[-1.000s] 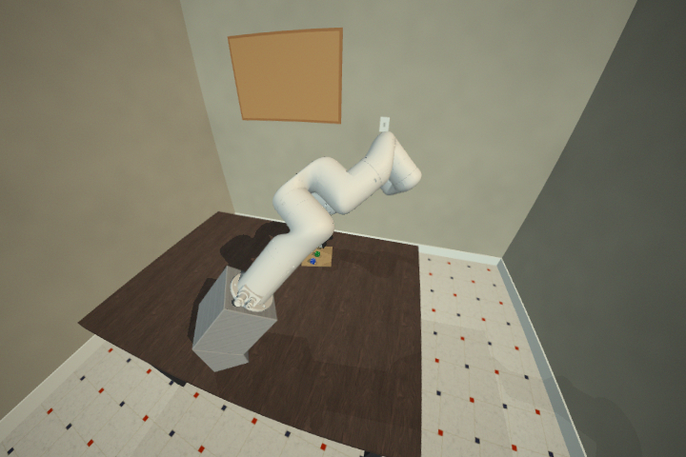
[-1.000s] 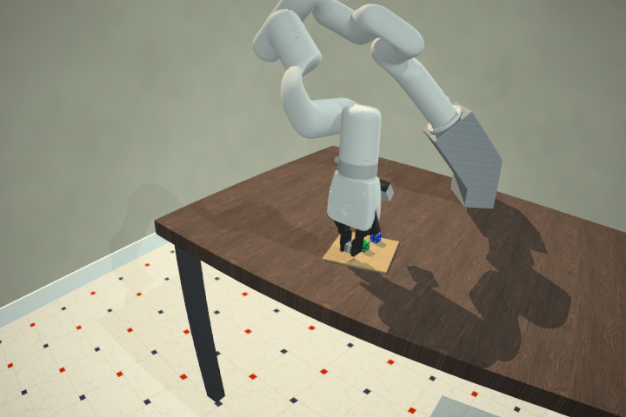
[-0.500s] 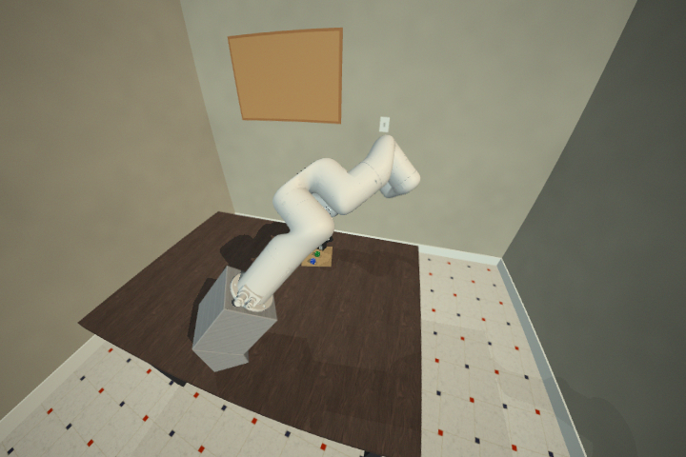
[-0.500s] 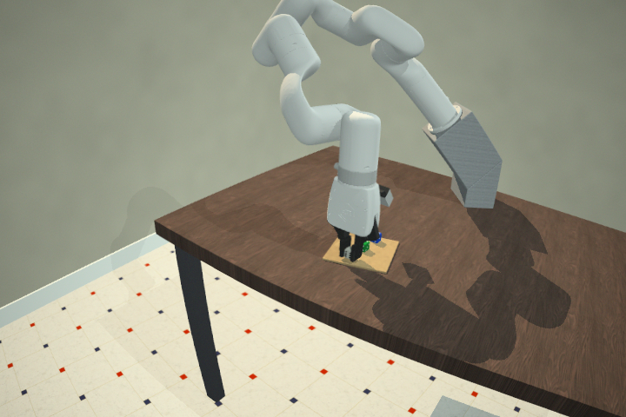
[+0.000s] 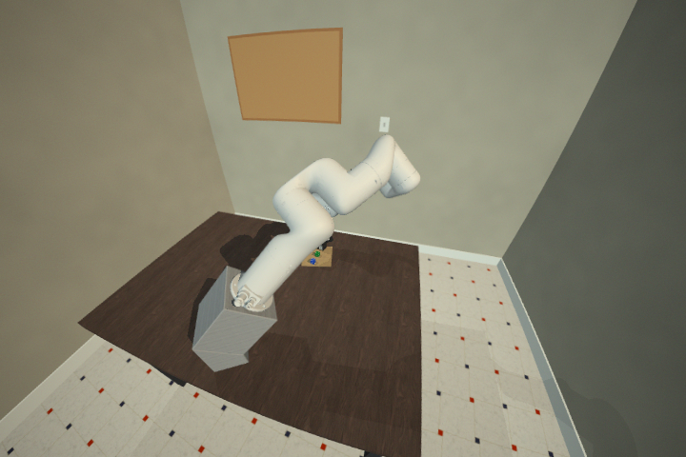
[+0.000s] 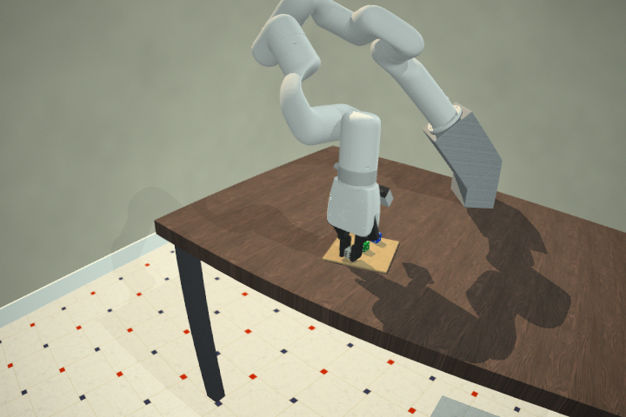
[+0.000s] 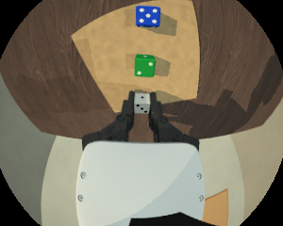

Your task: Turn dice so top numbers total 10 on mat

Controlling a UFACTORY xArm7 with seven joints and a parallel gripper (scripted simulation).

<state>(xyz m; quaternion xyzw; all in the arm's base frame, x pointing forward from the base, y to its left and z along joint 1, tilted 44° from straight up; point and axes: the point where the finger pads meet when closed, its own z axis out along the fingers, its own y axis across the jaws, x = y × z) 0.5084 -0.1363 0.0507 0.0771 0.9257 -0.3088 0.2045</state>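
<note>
My hand is 10 mm above the white die. Round my hand: green die (50 mm behind, 20 mm to the left, 20 mm below); tan mat (50 mm behind, 30 mm below, 10 mm to the left); blue die (100 mm behind, 30 mm to the left, 20 mm below).
</note>
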